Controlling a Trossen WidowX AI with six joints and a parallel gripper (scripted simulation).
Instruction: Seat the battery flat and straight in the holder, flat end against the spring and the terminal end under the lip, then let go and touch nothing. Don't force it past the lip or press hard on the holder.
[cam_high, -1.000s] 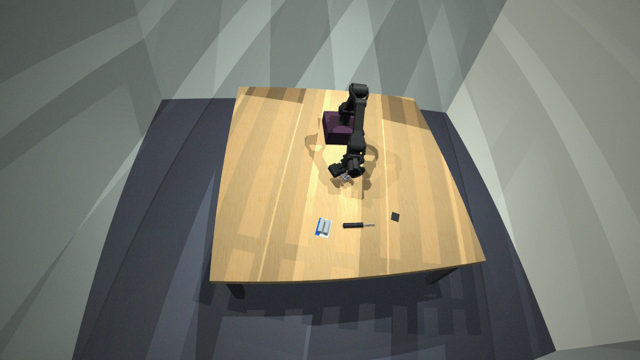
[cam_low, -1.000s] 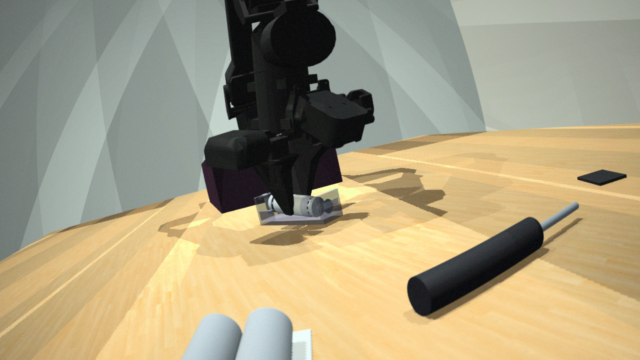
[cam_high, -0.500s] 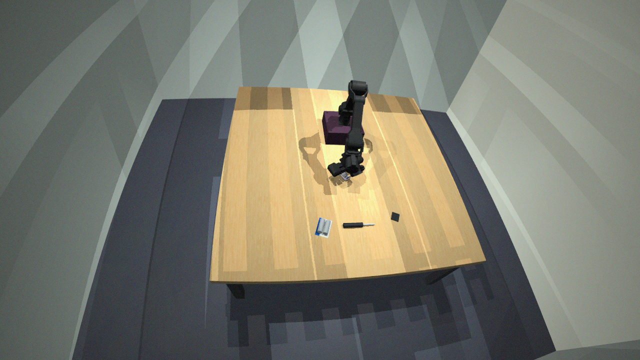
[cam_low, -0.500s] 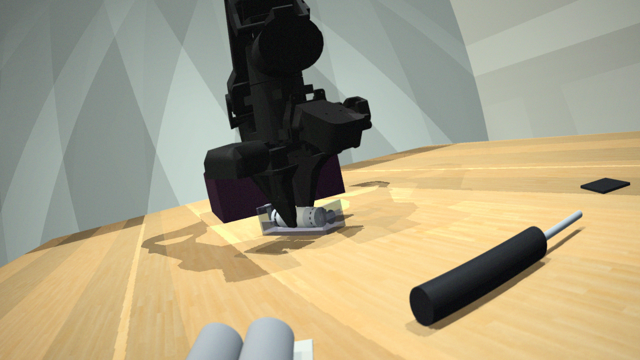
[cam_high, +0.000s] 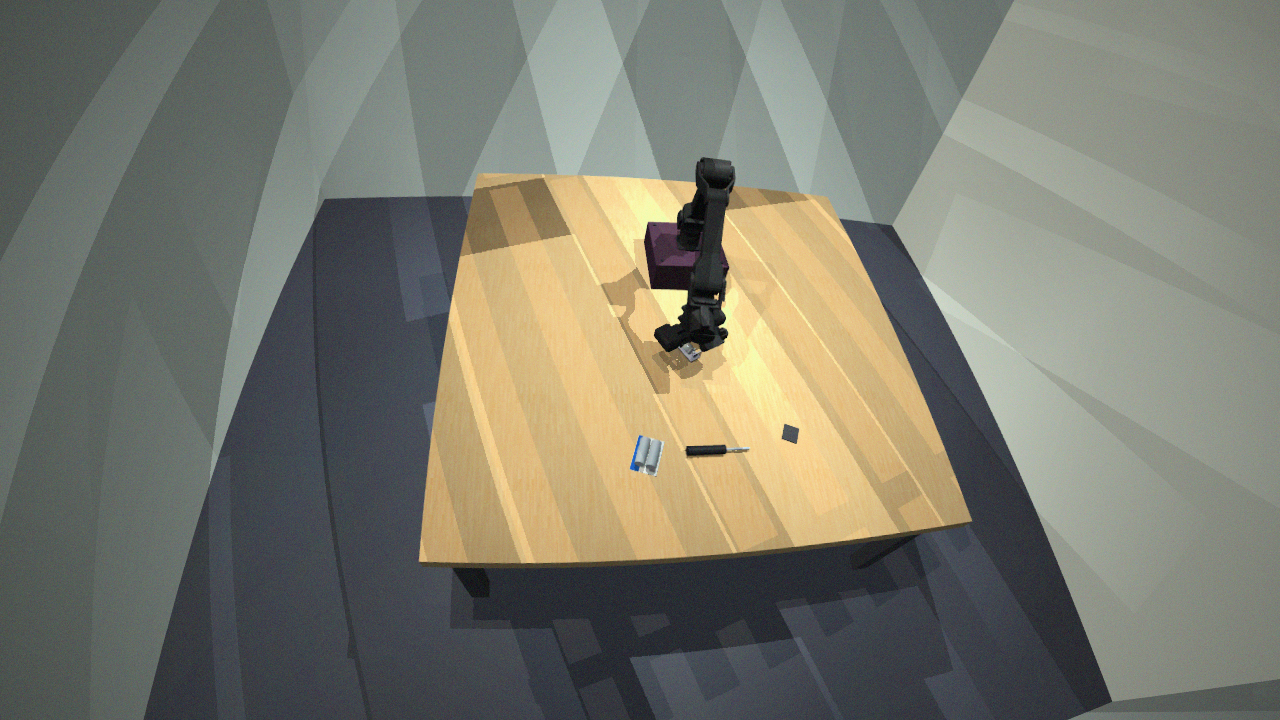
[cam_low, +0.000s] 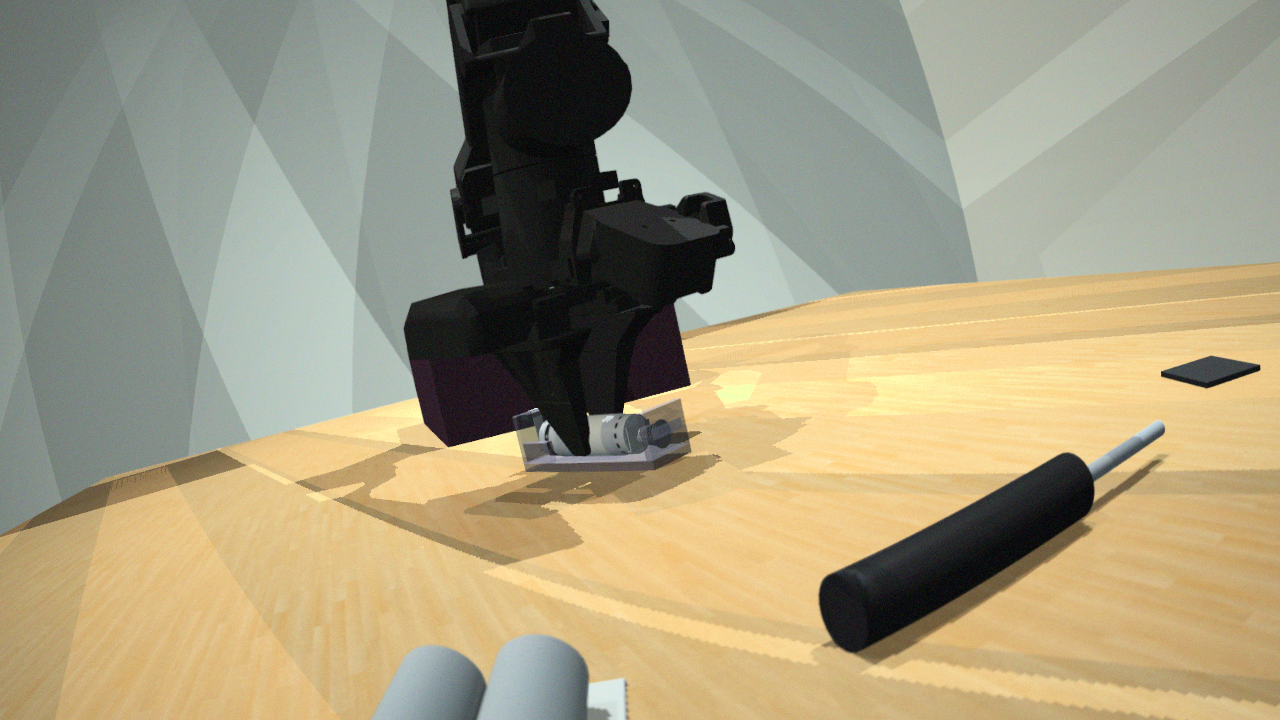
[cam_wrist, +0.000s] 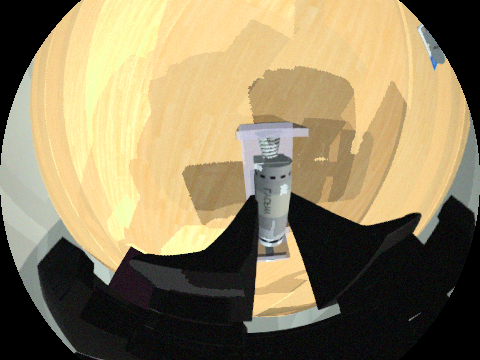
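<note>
Right now my gripper tip is 10 mm below the battery. From my gripper tip the other things lie so: black square 250 mm to the left, 250 mm ahead, 10 mm below; then black-handled screwdriver 300 mm ahead, 60 mm to the left.
</note>
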